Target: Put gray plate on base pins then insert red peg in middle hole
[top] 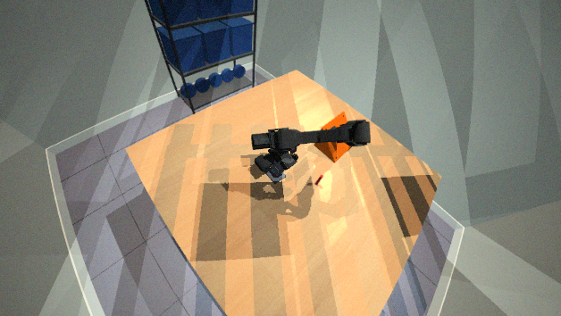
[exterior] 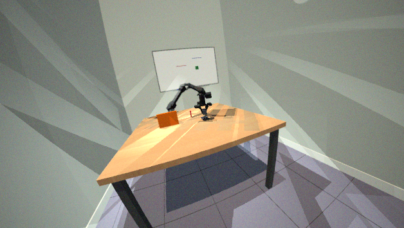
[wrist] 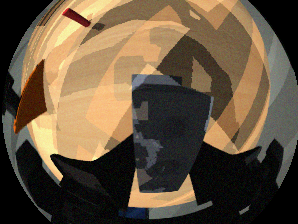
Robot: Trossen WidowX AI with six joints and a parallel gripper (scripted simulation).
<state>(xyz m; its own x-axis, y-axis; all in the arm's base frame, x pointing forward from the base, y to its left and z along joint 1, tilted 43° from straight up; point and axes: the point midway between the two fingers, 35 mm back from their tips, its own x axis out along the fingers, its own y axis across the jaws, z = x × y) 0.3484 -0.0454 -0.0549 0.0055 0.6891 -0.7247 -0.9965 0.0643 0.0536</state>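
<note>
Now: the base 50 mm below my gripper tip. Also, from my gripper tip: red peg (180 mm to the left, 120 mm behind, 20 mm below); then gray plate (30 mm above).
</note>
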